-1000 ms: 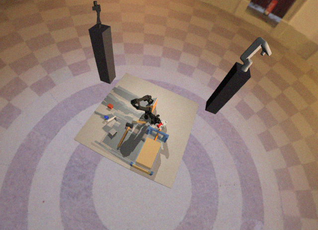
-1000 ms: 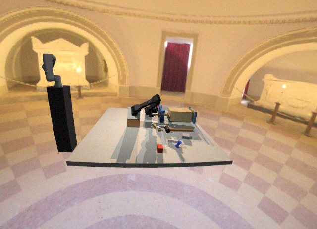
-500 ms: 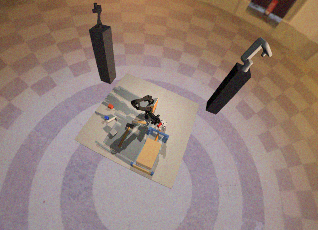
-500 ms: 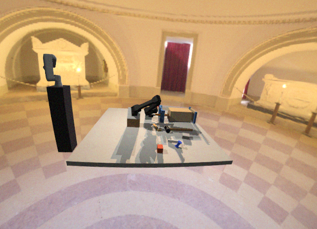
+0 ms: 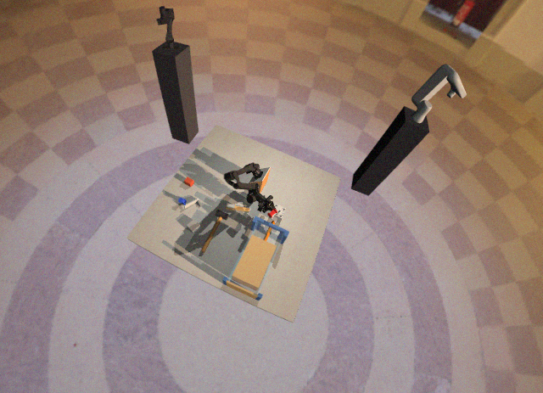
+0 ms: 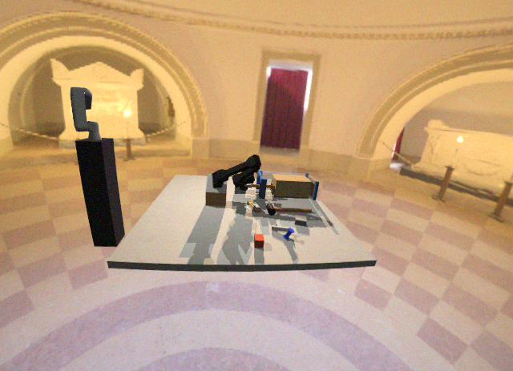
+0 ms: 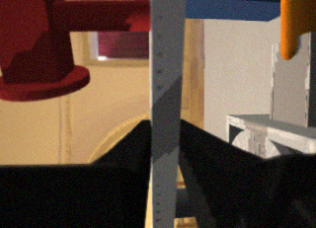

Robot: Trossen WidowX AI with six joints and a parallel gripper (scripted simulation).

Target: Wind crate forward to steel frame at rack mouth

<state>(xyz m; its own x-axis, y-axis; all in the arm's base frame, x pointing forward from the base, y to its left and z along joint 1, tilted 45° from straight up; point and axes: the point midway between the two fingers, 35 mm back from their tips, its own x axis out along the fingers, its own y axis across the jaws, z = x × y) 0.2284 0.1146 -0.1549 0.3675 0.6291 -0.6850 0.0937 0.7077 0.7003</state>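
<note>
Now: gripper tip 50 mm short of the red knob, 40 mm below it and 20 mm to the left of it. Also, from my gripper tip: winch 110 mm below, 60 mm behind, 10 mm to the left; red-knobbed handle 10 mm to the right, 10 mm ahead, 10 mm above; frame 110 mm ahead, 40 mm below.
</note>
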